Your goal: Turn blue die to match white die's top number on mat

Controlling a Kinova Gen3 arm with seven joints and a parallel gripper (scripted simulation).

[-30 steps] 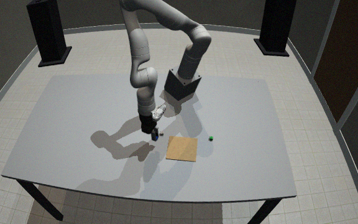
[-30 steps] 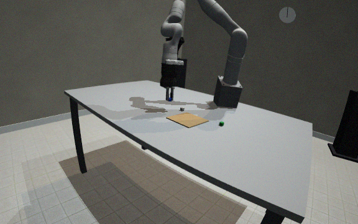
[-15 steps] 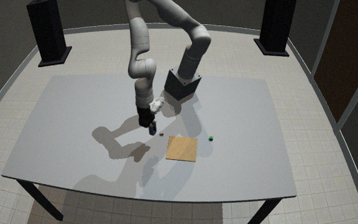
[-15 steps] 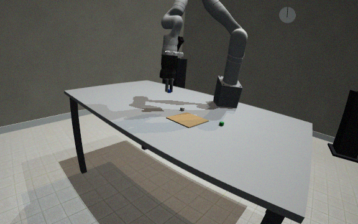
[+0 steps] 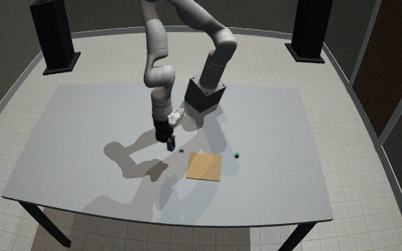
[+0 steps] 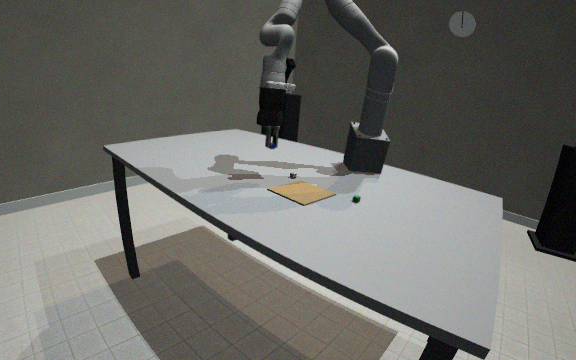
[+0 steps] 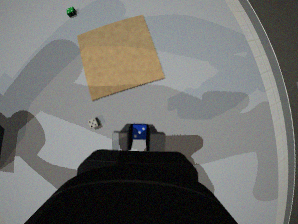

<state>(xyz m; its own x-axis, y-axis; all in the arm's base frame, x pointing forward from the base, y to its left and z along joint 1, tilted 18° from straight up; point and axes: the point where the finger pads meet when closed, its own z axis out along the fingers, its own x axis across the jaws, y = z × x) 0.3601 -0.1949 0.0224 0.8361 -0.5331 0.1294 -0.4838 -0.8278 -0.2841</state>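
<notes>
My gripper is now 20 mm short of the tan mat, 140 mm to the right of it and 120 mm above it. Also, from my hand: white die (70 mm behind, 40 mm to the left, 110 mm below); green die (20 mm behind, 280 mm to the left, 110 mm below); blue die (10 mm below).
</notes>
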